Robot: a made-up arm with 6 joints. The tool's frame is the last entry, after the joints.
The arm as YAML. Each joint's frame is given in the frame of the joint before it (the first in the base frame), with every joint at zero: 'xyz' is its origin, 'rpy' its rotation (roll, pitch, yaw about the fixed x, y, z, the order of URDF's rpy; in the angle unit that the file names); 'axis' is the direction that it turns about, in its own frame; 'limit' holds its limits. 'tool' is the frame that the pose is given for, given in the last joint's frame.
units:
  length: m
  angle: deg
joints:
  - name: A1
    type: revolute
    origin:
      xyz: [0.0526, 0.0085, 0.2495]
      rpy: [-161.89, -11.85, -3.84]
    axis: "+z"
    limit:
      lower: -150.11
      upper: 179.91
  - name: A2
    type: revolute
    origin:
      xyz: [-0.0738, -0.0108, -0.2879]
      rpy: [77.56, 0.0, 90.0]
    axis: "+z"
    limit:
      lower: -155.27
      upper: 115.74
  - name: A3
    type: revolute
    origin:
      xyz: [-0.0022, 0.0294, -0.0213]
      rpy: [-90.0, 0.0, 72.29]
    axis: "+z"
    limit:
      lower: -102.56
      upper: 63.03
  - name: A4
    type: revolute
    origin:
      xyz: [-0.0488, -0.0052, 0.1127]
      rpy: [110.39, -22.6, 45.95]
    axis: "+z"
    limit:
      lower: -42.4
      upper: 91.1
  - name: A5
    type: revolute
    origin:
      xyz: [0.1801, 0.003, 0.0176]
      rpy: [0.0, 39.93, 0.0]
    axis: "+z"
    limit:
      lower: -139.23
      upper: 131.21
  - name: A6
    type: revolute
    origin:
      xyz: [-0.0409, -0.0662, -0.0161]
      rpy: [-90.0, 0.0, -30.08]
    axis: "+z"
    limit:
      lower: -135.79
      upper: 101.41
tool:
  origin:
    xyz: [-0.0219, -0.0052, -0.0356]
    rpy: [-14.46, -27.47, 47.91]
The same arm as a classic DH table. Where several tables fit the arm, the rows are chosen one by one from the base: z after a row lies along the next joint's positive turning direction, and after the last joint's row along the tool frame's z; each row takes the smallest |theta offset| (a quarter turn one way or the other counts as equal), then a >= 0, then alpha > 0; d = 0 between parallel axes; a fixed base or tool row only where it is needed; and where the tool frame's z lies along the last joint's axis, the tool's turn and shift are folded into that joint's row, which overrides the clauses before.
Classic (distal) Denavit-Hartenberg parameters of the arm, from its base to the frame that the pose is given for. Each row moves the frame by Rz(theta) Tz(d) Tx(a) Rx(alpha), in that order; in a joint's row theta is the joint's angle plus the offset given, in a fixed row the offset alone. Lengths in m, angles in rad.
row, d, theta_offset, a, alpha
base (fixed), 0.3452, -0.6278, 0.0376, -2.7657
A1, -0.1687, 0.9770, -0.0108, 1.3536
A2, -0.0969, 1.2617, 0.0273, -1.5708
A3, 0.1114, 0.9438, -0.0328, 1.8982
A4, -0.2361, -1.1530, -0.0030, -0.6969
A5, 0.2645, 1.0459, -0.0022, -1.5708
A6, -0.1510, -1.2444, -0.0021, 0.5372
tool (fixed), 0.0438, 2.0186, 0.0000, 0.0000
Joint limits (rad, base to tool): -2.6199..3.1400 -2.7100..2.0200 -1.7900..1.1001 -0.7400..1.5900 -2.4300..2.2900 -2.3700..1.7699

